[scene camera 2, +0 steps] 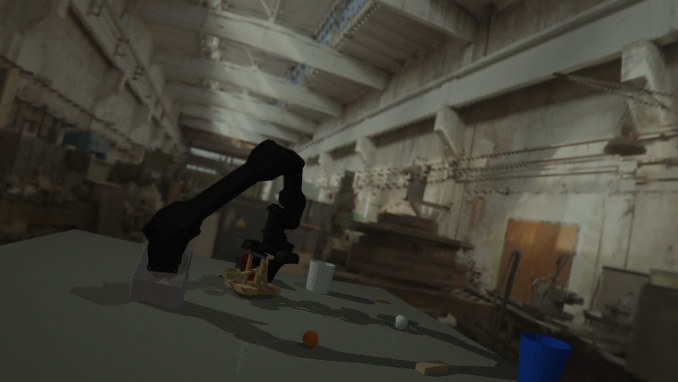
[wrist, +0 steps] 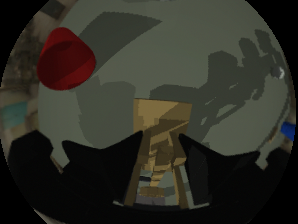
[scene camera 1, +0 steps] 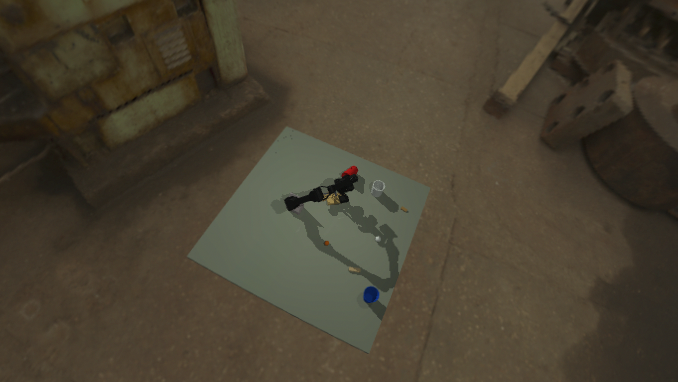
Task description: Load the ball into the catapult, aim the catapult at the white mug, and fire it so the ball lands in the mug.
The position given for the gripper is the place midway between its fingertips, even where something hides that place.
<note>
In view: the gripper (scene camera 2: 263,279), a catapult (scene camera 2: 257,287) and a red cup (wrist: 65,61).
The catapult shows as well in the wrist view (wrist: 162,121). The gripper shows as well in the wrist view (wrist: 161,135).
</note>
